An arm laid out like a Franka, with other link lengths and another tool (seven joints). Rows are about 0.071 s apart.
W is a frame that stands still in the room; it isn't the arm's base.
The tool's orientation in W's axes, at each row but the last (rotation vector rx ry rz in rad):
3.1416 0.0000 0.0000
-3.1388 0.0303 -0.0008
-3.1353 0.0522 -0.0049
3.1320 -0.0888 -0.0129
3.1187 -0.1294 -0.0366
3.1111 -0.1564 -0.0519
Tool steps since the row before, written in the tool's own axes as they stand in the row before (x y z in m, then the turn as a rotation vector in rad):
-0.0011 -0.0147 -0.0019 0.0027 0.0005 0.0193
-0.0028 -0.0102 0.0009 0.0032 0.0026 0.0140
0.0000 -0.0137 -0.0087 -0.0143 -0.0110 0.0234
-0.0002 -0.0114 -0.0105 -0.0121 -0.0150 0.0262
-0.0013 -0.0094 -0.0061 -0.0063 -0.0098 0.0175
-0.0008 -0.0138 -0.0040 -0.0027 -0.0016 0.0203
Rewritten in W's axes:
-0.0011 0.0147 0.0019 0.0027 -0.0005 -0.0193
-0.0026 0.0103 -0.0009 0.0032 -0.0026 -0.0140
0.0004 0.0136 0.0088 -0.0139 0.0116 -0.0234
0.0005 0.0115 0.0104 -0.0115 0.0154 -0.0262
-0.0004 0.0096 0.0059 -0.0059 0.0100 -0.0176
0.0007 0.0139 0.0036 -0.0032 0.0014 -0.0202

